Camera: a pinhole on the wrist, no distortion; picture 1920 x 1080 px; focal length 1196.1 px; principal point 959.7 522.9 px. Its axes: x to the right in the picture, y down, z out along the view. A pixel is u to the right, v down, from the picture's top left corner.
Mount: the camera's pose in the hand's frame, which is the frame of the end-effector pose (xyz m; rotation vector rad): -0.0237 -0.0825 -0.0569 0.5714 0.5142 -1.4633
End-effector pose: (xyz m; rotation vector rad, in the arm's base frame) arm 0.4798 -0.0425 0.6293 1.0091 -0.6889 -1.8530
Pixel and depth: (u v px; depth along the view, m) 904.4 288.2 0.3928
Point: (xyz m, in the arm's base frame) 0.1523 0.2140 0.5475
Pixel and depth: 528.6 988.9 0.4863
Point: -0.0468 -0.0349 0.6011
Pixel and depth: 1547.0 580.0 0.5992
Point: -0.0095 0.2748 0.1990
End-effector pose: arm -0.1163 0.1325 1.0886 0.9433 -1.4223 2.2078
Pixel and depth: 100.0 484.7 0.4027
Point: 0.1483 -0.2038 1.2476
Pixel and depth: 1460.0 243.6 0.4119
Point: 0.3111 0.2204 1.3650
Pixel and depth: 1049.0 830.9 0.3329
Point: 0.0974 0.0983 1.3873
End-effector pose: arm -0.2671 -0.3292 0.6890 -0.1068 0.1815 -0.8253
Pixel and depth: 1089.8 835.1 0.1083
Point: -0.3768 -0.4390 0.7345
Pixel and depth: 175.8 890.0 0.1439
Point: -0.3084 -0.4045 0.8177
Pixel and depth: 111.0 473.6 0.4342
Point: -0.3058 -0.3546 1.1801
